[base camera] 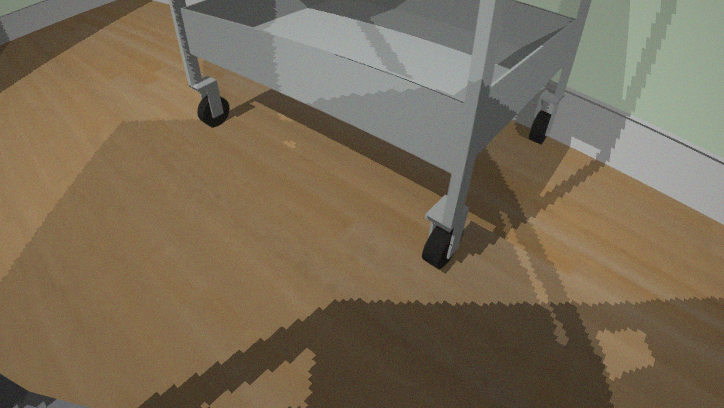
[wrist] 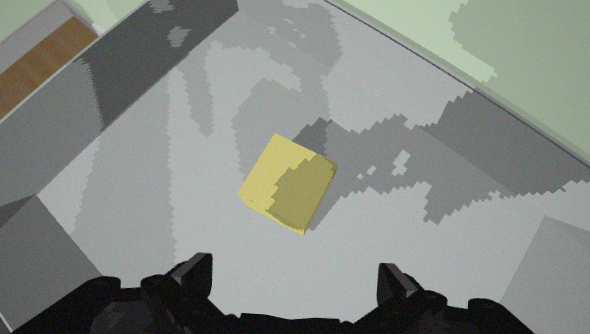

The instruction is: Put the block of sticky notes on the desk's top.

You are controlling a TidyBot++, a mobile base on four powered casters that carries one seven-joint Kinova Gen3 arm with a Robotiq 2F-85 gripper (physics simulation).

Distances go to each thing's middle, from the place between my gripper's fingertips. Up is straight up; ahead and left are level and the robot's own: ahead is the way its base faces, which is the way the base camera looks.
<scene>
Right now my hand is 60 mm short of the yellow block of sticky notes (wrist: 288,183), 10 mm to the right of it and 40 mm above it.
</scene>
